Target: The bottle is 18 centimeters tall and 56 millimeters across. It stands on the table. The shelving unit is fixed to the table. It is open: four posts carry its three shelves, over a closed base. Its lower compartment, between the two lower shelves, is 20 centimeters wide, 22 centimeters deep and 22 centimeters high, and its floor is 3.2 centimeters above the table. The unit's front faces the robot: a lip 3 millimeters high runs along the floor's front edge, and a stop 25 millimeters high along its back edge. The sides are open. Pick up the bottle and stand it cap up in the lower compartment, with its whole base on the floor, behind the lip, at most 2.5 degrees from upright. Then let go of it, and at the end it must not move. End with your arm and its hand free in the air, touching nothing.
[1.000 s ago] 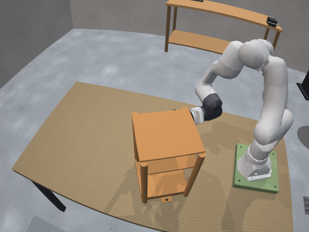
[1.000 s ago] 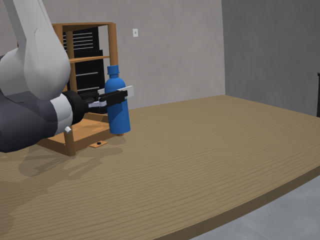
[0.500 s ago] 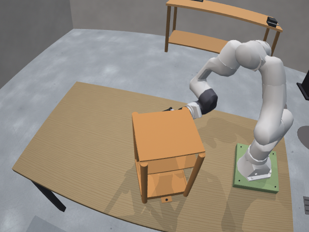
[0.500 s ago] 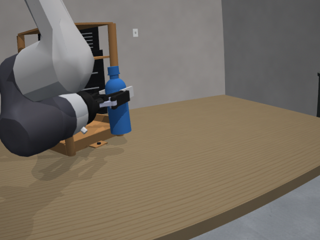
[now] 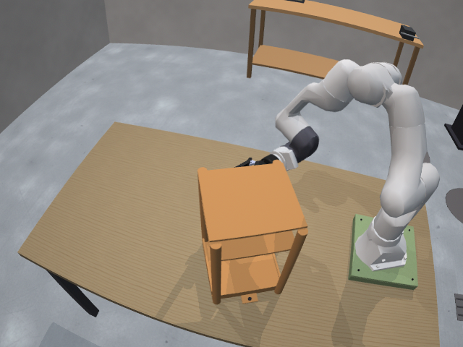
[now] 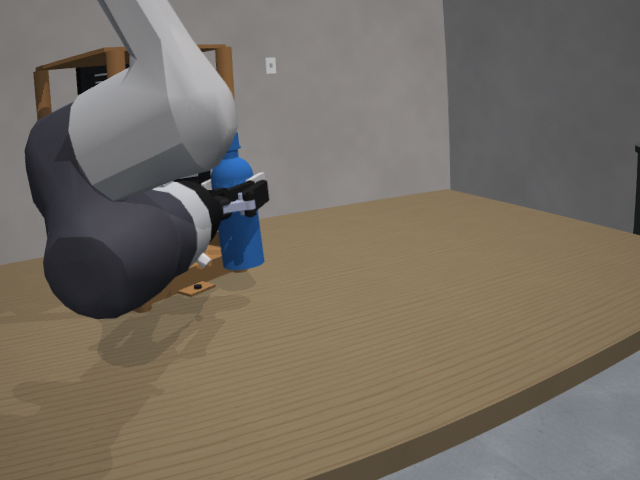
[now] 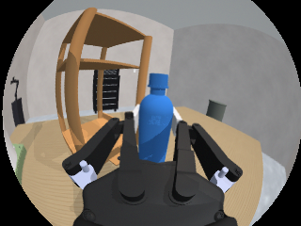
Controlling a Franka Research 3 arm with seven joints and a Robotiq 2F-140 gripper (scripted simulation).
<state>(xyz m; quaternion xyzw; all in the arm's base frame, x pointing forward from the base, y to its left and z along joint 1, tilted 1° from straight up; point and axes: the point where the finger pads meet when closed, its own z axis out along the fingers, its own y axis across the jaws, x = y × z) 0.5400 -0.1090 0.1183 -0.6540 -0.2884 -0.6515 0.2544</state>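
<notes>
Now: the blue bottle 1 cm above my hand. Round my hand: shelving unit (7 cm behind, 20 cm to the left, 2 cm above).
</notes>
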